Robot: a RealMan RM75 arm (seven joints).
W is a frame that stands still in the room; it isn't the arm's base.
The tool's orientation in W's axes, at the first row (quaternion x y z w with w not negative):
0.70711 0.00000 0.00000 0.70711
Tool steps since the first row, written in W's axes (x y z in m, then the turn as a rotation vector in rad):
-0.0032 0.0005 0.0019 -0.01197 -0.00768 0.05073
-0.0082 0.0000 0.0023 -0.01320 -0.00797 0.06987
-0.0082 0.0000 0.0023 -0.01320 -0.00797 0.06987
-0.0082 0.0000 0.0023 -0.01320 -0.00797 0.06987
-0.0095 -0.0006 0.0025 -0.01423 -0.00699 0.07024
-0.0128 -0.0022 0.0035 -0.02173 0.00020 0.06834
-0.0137 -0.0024 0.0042 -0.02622 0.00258 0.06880
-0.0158 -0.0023 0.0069 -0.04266 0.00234 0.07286
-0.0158 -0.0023 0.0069 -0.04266 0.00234 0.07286
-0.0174 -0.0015 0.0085 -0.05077 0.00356 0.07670
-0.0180 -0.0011 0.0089 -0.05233 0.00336 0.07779
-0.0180 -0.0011 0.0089 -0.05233 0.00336 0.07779
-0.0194 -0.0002 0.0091 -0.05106 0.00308 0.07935
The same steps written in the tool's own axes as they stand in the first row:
-0.0032 0.0019 -0.0005 -0.01197 0.05073 0.00768
-0.0082 0.0023 0.0000 -0.01320 0.06987 0.00797
-0.0082 0.0023 0.0000 -0.01320 0.06987 0.00797
-0.0082 0.0023 0.0000 -0.01320 0.06987 0.00797
-0.0095 0.0025 0.0006 -0.01423 0.07024 0.00699
-0.0128 0.0035 0.0022 -0.02173 0.06834 -0.00020
-0.0137 0.0042 0.0024 -0.02622 0.06880 -0.00258
-0.0158 0.0069 0.0023 -0.04266 0.07286 -0.00234
-0.0158 0.0069 0.0023 -0.04266 0.07286 -0.00234
-0.0174 0.0085 0.0015 -0.05077 0.07670 -0.00356
-0.0180 0.0089 0.0011 -0.05233 0.07779 -0.00336
-0.0180 0.0089 0.0011 -0.05233 0.07779 -0.00336
-0.0194 0.0091 0.0002 -0.05106 0.07935 -0.00308

